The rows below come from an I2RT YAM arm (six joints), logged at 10 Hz.
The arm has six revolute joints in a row. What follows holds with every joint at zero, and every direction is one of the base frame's.
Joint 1 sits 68 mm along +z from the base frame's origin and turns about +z.
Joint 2 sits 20 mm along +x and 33.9 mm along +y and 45.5 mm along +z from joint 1 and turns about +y.
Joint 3 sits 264 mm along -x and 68.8 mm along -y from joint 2 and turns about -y.
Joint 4 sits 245 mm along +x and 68.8 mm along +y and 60 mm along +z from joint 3 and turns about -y.
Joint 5 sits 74 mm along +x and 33.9 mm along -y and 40.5 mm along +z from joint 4 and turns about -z.
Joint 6 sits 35.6 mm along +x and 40.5 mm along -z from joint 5 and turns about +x.
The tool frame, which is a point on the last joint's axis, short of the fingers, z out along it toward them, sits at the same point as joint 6; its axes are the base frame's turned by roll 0, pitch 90 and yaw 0 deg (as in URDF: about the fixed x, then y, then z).
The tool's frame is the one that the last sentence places.
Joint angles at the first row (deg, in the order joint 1, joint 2, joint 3, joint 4, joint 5, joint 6):
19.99, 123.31, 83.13, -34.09, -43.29, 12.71
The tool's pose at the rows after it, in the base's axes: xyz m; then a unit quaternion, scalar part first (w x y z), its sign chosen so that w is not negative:
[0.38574, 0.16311, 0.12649, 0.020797, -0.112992, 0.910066, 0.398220]
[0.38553, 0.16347, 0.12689, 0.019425, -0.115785, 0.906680, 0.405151]
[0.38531, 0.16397, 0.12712, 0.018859, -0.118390, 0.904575, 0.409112]
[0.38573, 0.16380, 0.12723, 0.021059, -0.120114, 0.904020, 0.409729]
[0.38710, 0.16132, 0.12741, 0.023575, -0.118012, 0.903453, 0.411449]
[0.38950, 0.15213, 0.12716, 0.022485, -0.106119, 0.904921, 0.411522]
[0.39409, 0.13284, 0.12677, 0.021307, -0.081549, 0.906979, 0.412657]
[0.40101, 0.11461, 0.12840, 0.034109, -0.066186, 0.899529, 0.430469]
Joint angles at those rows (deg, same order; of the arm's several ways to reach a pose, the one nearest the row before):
19.48, 123.31, 83.13, -33.93, -44.84, 11.92
19.49, 123.31, 83.13, -33.91, -45.76, 11.68
19.53, 123.31, 83.13, -33.89, -46.28, 11.46
19.49, 123.31, 83.13, -33.69, -46.33, 11.29
19.09, 123.31, 83.13, -33.50, -46.52, 11.27
17.78, 123.30, 83.13, -34.22, -46.72, 11.18
15.03, 123.31, 83.13, -35.57, -47.20, 11.01
12.23, 123.28, 83.15, -34.76, -49.50, 10.81

